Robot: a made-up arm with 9 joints. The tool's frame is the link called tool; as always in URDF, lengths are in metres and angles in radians.
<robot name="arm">
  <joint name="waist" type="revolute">
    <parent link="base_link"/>
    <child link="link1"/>
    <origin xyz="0 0 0.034" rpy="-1.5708 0 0"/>
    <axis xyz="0 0 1"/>
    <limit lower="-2.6" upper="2.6" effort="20" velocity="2.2"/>
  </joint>
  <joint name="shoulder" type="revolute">
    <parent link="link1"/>
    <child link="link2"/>
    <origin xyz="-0.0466 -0.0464 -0.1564" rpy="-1.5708 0 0"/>
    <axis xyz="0 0 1"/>
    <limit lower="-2.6" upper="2.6" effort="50" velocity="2.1"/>
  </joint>
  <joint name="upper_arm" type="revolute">
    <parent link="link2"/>
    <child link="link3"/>
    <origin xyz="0.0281 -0.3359 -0.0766" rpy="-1.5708 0 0"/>
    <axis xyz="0 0 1"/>
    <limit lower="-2.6" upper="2.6" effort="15" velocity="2"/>
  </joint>
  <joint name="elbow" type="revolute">
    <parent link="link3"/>
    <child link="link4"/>
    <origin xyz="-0.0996 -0.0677 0.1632" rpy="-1.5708 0 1.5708"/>
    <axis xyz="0 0 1"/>
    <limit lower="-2.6" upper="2.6" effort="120" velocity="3.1"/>
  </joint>
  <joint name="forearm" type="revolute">
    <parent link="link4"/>
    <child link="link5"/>
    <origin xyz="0.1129 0.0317 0.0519" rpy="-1.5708 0 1.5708"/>
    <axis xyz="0 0 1"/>
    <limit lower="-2.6" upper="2.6" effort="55" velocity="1.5"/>
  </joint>
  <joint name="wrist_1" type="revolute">
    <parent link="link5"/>
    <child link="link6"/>
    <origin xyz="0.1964 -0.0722 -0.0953"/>
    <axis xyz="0 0 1"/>
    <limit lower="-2.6" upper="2.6" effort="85" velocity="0.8"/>
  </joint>
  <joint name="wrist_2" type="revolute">
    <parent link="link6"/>
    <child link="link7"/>
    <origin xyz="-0.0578 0.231 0.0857" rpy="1.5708 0 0"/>
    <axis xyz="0 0 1"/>
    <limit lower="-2.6" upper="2.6" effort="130" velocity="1.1"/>
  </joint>
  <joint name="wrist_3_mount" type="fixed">
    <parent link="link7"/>
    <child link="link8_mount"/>
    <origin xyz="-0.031 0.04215 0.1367"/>
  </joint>
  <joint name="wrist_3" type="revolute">
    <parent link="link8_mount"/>
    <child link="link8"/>
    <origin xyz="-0.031 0.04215 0.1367" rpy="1.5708 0 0"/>
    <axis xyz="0 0 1"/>
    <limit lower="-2.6" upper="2.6" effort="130" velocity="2.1"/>
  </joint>
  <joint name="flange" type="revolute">
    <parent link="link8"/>
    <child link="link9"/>
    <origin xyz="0.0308 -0.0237 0.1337" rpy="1.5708 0 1.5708"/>
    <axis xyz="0 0 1"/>
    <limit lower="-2.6" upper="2.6" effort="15" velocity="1.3"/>
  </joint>
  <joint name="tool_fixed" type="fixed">
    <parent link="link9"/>
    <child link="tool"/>
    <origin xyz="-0.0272 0.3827 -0.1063" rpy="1.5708 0 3.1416"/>
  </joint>
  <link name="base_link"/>
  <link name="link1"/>
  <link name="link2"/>
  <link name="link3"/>
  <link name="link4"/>
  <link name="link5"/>
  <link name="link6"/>
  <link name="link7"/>
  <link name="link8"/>
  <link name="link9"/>
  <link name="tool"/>
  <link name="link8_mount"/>
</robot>
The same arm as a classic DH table. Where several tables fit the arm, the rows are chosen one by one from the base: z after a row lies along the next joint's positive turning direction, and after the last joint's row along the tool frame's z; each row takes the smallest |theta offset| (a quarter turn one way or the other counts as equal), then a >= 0, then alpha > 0; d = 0 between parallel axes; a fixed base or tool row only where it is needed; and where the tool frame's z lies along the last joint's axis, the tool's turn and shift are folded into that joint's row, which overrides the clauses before.
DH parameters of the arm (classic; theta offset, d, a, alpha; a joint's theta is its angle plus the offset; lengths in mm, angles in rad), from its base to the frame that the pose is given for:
base (fixed): 0.0000 34.0 0.0 -1.5708
waist: 0.0000 -156.4 -46.6 -1.5708
shoulder: 0.0000 -123.0 28.1 -1.5708
upper_arm: -1.5708 -172.7 67.7 1.5708
elbow: -1.5708 151.5 31.7 -1.5708
forearm: -0.3523 0.0 209.3 0.0000
wrist_1: 0.3523 -122.5 -57.8 1.5708
wrist_2: 0.0000 42.4 -62.0 1.5708
wrist_3: -1.5708 49.4 23.7 -1.5708
flange: 0.0000 -75.5 27.2 1.5708
tool (fixed): 0.0000 382.7 0.0 0.0000
Joint limits (rad, base to tool): -2.6000..2.6000 -2.6000..2.6000 -2.6000..2.6000 -2.6000..2.6000 -2.6000..2.6000 -2.6000..2.6000 -2.6000..2.6000 -2.6000..2.6000 -2.6000..2.6000

